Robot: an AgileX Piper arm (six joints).
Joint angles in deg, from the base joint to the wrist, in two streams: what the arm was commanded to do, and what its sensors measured. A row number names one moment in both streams.
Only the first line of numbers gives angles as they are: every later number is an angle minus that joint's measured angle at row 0.
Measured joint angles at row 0: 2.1, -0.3, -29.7, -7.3, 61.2, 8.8
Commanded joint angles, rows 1 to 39: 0.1, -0.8, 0.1, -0.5, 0.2, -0.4; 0.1, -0.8, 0.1, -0.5, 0.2, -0.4; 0.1, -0.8, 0.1, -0.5, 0.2, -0.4; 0.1, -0.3, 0.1, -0.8, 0.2, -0.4; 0.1, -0.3, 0.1, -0.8, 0.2, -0.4; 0.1, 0.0, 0.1, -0.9, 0.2, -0.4; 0.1, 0.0, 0.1, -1.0, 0.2, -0.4; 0.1, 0.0, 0.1, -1.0, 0.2, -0.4; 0.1, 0.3, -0.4, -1.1, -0.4, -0.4; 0.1, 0.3, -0.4, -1.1, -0.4, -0.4; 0.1, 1.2, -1.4, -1.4, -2.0, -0.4; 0.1, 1.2, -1.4, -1.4, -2.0, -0.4; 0.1, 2.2, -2.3, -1.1, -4.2, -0.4; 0.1, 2.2, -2.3, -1.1, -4.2, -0.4; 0.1, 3.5, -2.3, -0.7, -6.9, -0.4; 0.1, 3.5, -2.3, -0.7, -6.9, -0.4; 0.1, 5.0, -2.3, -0.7, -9.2, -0.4; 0.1, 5.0, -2.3, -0.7, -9.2, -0.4; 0.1, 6.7, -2.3, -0.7, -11.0, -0.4; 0.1, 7.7, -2.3, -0.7, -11.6, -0.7; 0.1, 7.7, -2.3, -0.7, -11.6, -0.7; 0.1, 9.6, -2.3, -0.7, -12.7, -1.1; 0.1, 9.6, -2.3, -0.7, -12.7, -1.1; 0.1, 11.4, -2.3, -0.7, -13.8, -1.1; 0.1, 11.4, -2.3, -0.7, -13.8, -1.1; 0.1, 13.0, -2.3, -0.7, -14.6, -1.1; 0.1, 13.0, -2.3, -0.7, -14.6, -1.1; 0.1, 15.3, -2.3, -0.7, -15.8, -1.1; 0.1, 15.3, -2.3, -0.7, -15.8, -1.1; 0.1, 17.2, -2.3, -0.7, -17.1, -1.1; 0.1, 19.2, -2.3, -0.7, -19.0, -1.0; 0.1, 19.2, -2.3, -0.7, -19.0, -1.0; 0.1, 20.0, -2.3, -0.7, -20.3, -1.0; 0.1, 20.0, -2.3, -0.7, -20.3, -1.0; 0.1, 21.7, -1.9, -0.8, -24.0, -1.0; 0.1, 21.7, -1.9, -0.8, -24.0, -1.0; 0.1, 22.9, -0.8, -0.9, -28.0, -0.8; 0.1, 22.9, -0.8, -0.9, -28.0, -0.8; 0.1, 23.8, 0.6, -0.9, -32.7, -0.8
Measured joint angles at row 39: 0.0, 22.6, -1.0, -0.8, -25.4, -0.6
